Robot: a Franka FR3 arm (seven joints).
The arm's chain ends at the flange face. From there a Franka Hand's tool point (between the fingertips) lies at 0.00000 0.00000 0.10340 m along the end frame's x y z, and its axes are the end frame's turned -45 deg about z.
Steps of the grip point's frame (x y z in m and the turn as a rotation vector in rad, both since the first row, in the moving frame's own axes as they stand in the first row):
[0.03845, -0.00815, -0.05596, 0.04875, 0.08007, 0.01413]
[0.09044, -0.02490, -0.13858, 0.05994, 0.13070, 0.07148]
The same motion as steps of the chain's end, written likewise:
[0.01907, -0.02356, -0.05551, 0.09109, 0.02215, 0.01413]
[0.04070, -0.06786, -0.13751, 0.13480, 0.05003, 0.07148]

